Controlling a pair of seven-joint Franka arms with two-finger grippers.
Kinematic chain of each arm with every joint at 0, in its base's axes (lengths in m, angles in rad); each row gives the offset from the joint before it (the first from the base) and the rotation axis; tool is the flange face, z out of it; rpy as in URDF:
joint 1: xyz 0 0 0.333 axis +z
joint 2: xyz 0 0 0 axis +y
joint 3: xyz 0 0 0.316 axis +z
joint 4: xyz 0.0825 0 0 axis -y
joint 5: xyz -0.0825 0 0.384 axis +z
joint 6: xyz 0 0 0 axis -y
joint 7: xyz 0.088 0 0 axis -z
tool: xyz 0 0 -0.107 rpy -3.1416 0 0
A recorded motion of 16 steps. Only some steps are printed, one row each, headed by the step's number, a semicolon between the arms.
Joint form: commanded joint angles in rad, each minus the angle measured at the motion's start. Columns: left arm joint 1, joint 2, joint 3, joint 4, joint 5, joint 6, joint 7; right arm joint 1, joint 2, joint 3, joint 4, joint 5, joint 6, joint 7.
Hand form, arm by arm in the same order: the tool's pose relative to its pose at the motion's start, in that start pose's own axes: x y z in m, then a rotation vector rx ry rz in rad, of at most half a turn. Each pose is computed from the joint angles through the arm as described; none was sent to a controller.
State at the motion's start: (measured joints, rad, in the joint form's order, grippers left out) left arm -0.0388 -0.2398 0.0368 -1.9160 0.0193 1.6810 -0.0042; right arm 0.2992 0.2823 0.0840 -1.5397 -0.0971 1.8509 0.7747
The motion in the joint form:
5: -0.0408 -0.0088 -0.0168 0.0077 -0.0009 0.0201 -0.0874; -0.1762 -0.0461 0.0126 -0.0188 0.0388 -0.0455 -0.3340
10: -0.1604 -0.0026 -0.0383 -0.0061 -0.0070 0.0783 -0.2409; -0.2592 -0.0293 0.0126 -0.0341 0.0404 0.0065 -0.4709
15: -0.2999 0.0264 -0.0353 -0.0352 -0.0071 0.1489 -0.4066; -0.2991 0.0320 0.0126 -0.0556 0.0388 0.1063 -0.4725
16: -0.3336 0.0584 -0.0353 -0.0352 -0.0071 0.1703 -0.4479; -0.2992 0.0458 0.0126 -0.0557 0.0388 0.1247 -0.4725
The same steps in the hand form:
5: -0.0004 0.0286 -0.0101 -0.0001 0.0374 -0.0306; 0.0514 0.0908 -0.0101 0.0117 -0.0406 -0.1593
10: -0.0026 0.0995 -0.0067 -0.0157 0.0755 -0.0439; 0.0826 0.1325 0.0068 0.0220 -0.0255 -0.2140
15: -0.0086 0.1684 0.0144 -0.0331 0.0849 -0.0724; 0.1058 0.1470 0.0500 0.0317 -0.0125 -0.1786
16: -0.0054 0.1881 0.0284 -0.0322 0.0743 -0.0796; 0.1085 0.1454 0.0575 0.0349 -0.0088 -0.1786

